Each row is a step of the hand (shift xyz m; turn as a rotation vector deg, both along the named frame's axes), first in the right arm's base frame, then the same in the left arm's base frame.
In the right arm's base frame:
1: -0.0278 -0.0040 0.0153 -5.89 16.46 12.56
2: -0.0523 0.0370 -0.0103 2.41 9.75 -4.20
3: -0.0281 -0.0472 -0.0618 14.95 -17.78 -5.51
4: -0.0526 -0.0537 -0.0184 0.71 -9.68 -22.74
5: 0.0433 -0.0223 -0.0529 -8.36 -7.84 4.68
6: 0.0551 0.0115 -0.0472 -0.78 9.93 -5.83
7: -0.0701 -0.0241 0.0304 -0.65 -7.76 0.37
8: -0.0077 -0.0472 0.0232 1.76 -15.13 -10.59
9: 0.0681 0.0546 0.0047 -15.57 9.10 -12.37
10: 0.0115 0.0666 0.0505 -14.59 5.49 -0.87
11: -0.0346 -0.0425 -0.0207 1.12 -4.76 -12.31
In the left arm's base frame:
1: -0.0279 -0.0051 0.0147 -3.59 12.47 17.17
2: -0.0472 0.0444 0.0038 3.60 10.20 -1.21
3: -0.0346 -0.0226 -0.0716 12.48 -16.94 -11.29
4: -0.0593 -0.0389 -0.0310 -0.78 -2.36 -24.60
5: 0.0395 -0.0103 -0.0592 -9.25 -7.83 2.53
6: 0.0556 0.0186 -0.0442 0.44 11.25 -2.55
7: -0.0723 -0.0236 0.0252 -1.64 -7.37 -1.93
8: -0.0135 -0.0507 0.0084 -0.31 -11.32 -14.70
9: 0.0746 0.0421 0.0175 -14.40 14.21 -8.31
10: 0.0205 0.0463 0.0675 -13.77 7.20 1.52
11: -0.0400 -0.0298 -0.0307 0.37 -0.91 -13.21

